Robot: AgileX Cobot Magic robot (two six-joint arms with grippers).
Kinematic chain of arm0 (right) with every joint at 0, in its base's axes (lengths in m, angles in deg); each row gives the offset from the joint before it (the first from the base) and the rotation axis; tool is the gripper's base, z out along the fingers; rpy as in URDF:
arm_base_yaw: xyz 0 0 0.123 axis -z
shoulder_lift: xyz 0 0 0 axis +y
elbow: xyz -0.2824 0 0.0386 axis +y
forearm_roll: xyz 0.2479 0 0.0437 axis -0.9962 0 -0.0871
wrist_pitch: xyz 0 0 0 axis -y
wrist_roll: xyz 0.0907 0 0.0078 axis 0.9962 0 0.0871
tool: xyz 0 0 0 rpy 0 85 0
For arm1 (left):
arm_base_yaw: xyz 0 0 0.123 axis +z
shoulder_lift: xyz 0 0 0 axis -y
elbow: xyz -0.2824 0 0.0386 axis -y
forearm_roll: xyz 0.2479 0 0.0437 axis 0.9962 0 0.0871
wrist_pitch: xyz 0 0 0 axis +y
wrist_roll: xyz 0.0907 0 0.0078 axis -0.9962 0 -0.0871
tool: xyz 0 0 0 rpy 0 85 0
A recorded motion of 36 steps. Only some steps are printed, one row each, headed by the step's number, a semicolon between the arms.
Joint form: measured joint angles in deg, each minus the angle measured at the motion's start. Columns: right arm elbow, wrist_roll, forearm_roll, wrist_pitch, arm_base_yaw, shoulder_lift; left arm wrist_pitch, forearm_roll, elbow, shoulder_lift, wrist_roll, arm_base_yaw.
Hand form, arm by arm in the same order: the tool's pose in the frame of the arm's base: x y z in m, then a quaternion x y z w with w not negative. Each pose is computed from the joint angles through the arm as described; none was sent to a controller.
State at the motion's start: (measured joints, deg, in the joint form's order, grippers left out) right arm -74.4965 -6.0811 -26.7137 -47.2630 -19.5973 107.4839; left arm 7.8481 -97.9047 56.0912 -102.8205 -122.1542 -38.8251
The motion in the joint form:
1: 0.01 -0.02 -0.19 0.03 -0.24 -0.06; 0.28 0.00 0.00 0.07 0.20 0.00
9: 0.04 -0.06 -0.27 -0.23 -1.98 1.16; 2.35 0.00 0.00 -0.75 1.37 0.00
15: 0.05 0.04 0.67 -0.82 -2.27 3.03; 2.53 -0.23 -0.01 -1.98 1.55 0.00
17: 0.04 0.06 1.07 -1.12 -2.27 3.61; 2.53 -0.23 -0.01 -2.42 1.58 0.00
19: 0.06 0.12 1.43 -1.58 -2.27 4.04; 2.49 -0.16 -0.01 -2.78 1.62 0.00
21: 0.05 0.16 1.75 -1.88 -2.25 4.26; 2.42 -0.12 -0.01 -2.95 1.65 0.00
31: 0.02 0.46 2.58 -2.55 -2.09 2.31; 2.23 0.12 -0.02 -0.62 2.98 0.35
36: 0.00 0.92 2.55 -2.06 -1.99 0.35; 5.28 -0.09 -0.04 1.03 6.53 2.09
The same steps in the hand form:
1: 0.3470 0.1574 0.2011 -0.08527 0.97004 0.20338 0.10192; 0.2805 -0.2423 0.1811 0.49709 0.75806 -0.11718 0.40561
9: 0.3430 0.1684 0.1929 -0.09869 0.97045 0.20254 0.08635; 0.2790 -0.2452 0.1764 0.49543 0.76020 -0.13702 0.39734
15: 0.3432 0.1698 0.1798 -0.10384 0.97361 0.19210 0.06629; 0.2797 -0.2461 0.1685 0.49453 0.76560 -0.13885 0.38733
17: 0.3434 0.1696 0.1758 -0.10557 0.97465 0.18808 0.05945; 0.2799 -0.2463 0.1657 0.49484 0.76722 -0.13858 0.38381
19: 0.3430 0.1692 0.1726 -0.10717 0.97556 0.18463 0.05210; 0.2802 -0.2464 0.1633 0.49539 0.76844 -0.13786 0.38090
21: 0.3428 0.1688 0.1710 -0.10860 0.97610 0.18198 0.04812; 0.2803 -0.2464 0.1622 0.49551 0.76917 -0.13713 0.37953
31: 0.3408 0.1662 0.1835 -0.11273 0.97523 0.18079 0.05944; 0.2805 -0.2432 0.1771 0.48278 0.76806 -0.14011 0.39670
36: 0.3397 0.1649 0.1967 -0.10951 0.97325 0.18572 0.07938; 0.2833 -0.2371 0.1889 0.45148 0.77587 -0.17260 0.40546

